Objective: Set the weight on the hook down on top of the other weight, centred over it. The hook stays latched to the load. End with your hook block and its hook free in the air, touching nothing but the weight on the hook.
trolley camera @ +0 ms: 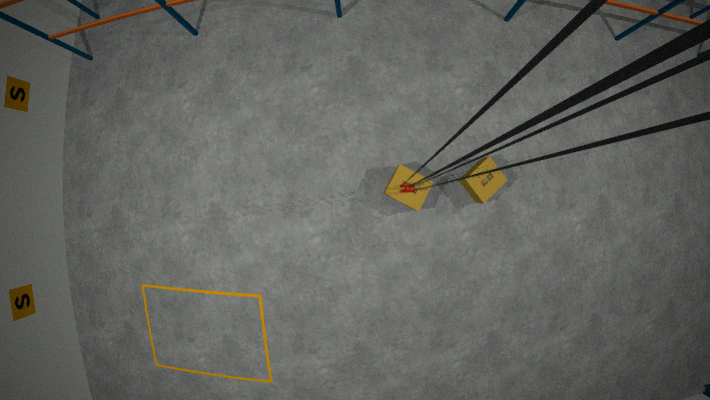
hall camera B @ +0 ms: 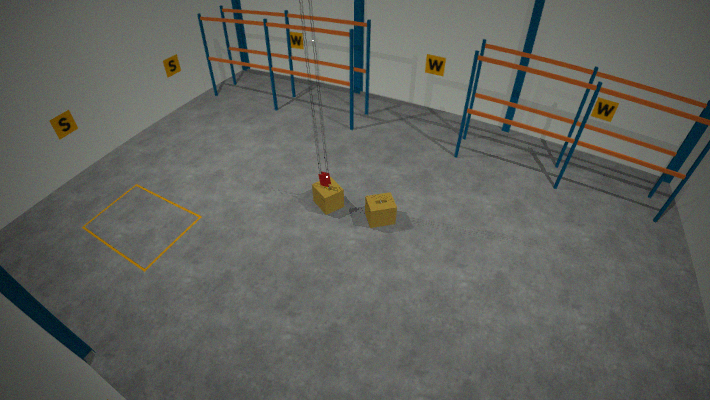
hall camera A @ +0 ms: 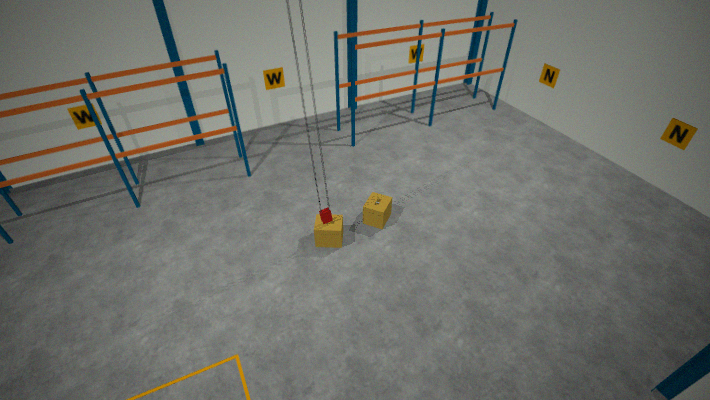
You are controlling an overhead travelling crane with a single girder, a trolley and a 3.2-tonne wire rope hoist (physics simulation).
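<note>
My red hook block (hall camera A: 326,216) (hall camera B: 325,179) (trolley camera: 407,188) hangs low on long, slanting ropes, right over the top of a yellow box-shaped weight (hall camera A: 328,238) (hall camera B: 329,201) (trolley camera: 420,199), with its hook on that weight. The block looks slightly tilted in hall camera A; the hook itself is too small to make out. The weight looks upright, at or very near the floor, with its shadows meeting its base. The other yellow weight (hall camera A: 376,216) (hall camera B: 381,216) (trolley camera: 481,191) stands on the floor beside it, a short gap apart, turned differently, with a small lifting fitting on top.
Blue and orange racks stand along the W wall, one rack (hall camera A: 111,149) (hall camera B: 466,105) and another rack (hall camera A: 353,125) (hall camera B: 351,100) among them. A yellow marked rectangle (hall camera A: 183,378) (hall camera B: 169,201) (trolley camera: 201,290) lies on the floor, away from both weights.
</note>
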